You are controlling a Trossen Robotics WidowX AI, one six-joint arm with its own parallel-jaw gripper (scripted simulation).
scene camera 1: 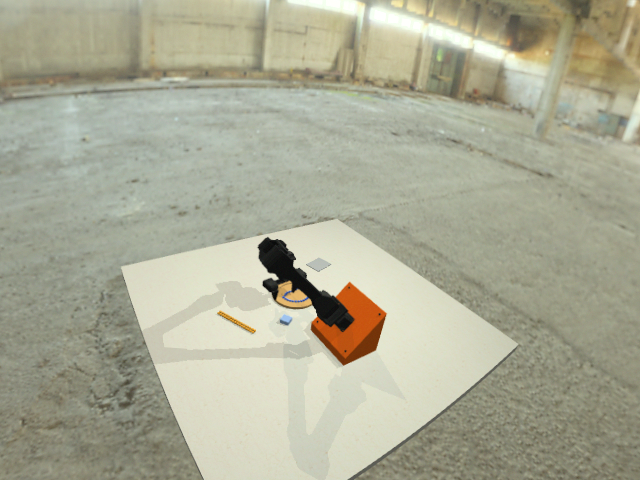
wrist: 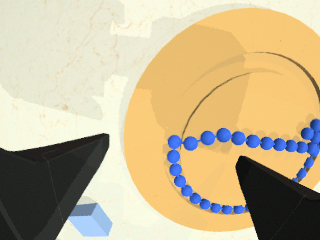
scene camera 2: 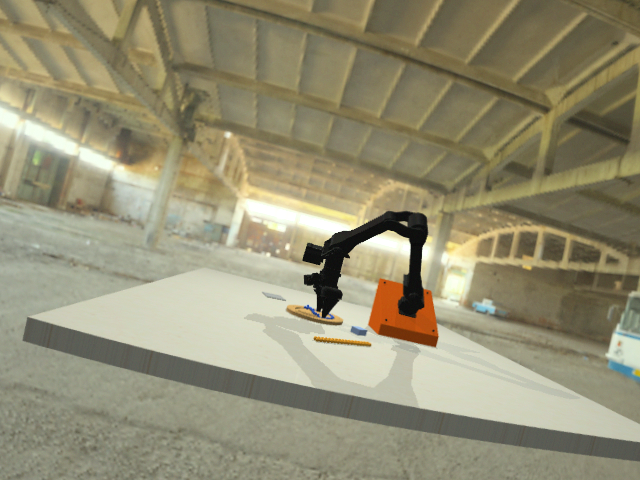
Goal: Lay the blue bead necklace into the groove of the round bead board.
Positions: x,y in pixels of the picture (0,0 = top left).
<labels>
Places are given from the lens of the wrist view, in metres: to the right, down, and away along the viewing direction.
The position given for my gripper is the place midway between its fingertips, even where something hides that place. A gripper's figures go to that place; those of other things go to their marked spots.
my gripper [wrist: 175,152]: 0.01, 0.02, 0.10
small light-blue block [wrist: 87,214]: -0.07, 0.10, 0.13
</labels>
